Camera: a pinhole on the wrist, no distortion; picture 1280 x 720 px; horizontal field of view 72.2 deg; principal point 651.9 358.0 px. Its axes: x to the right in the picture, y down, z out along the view. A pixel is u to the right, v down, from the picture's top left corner.
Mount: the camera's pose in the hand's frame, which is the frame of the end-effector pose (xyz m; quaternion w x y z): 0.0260 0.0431 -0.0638 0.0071 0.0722 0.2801 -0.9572
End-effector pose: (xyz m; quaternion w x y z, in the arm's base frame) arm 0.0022 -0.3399 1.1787 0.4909 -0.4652 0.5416 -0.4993
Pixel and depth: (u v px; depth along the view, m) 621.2 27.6 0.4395
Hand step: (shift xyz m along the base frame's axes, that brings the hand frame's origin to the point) 0.3944 -0.0102 0.0480
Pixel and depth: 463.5 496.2 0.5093
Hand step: 0.3298 -0.1184 0.2891
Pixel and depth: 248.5 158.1 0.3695
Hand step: 0.3012 -0.1715 0.0733
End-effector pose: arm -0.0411 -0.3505 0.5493 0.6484 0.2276 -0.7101 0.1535
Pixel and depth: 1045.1 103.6 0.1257
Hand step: -0.0459 -0.0142 -0.0534
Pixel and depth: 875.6 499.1 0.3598
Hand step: -0.0545 -0.2517 -0.1455
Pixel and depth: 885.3 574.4 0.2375
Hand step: -0.0070 -0.1522 -0.0853
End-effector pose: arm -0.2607 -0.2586 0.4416 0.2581 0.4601 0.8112 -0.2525
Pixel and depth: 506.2 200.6 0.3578
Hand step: -0.0479 -0.2021 -0.2097
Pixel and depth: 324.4 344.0 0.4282
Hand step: -0.1591 -0.2120 -0.2862
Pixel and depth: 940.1 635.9 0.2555
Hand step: -0.0844 -0.1861 0.0149
